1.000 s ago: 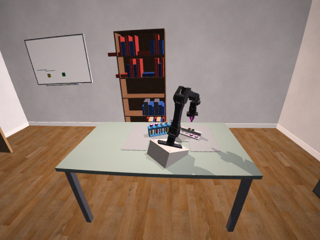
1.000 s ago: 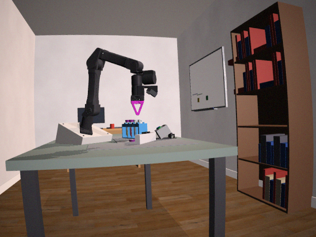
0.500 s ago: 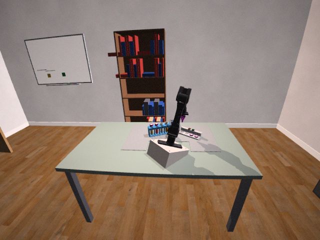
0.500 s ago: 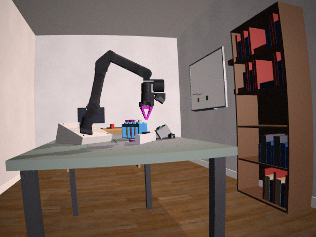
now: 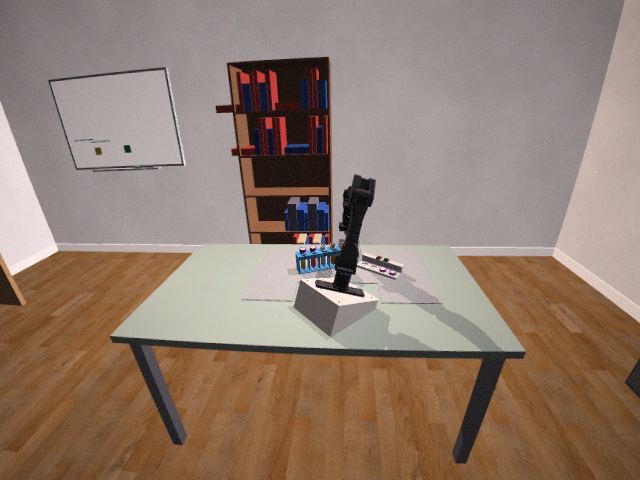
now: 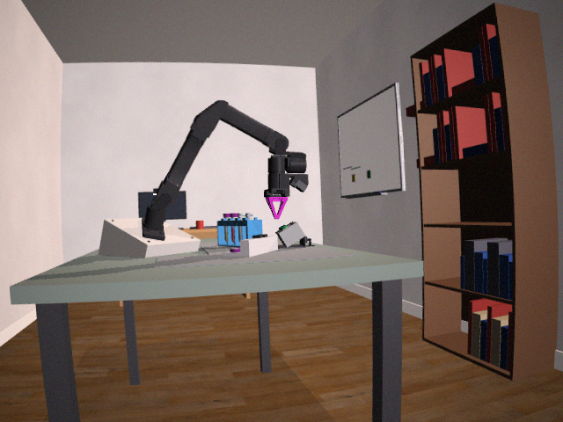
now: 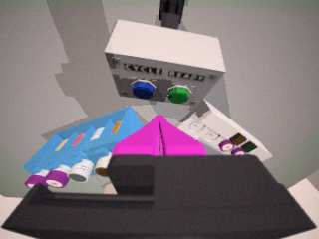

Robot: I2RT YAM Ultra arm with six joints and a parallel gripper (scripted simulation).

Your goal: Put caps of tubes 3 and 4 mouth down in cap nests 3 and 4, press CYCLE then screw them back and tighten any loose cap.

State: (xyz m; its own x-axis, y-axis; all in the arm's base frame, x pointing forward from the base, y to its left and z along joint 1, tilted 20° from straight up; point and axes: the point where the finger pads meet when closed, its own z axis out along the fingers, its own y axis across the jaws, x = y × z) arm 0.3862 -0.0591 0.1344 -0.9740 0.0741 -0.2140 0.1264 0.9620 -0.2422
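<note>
The blue cycle key is 2 cm ahead of my hand, 2 cm to the left of it and 4 cm below it. The rest, counted from my hand: purple cap 20 cm behind, 19 cm to the right, 9 cm below; grey key desk 4 cm ahead, 1 cm to the right, 5 cm below; green ready key 1 cm ahead, 3 cm to the right, 4 cm below.
</note>
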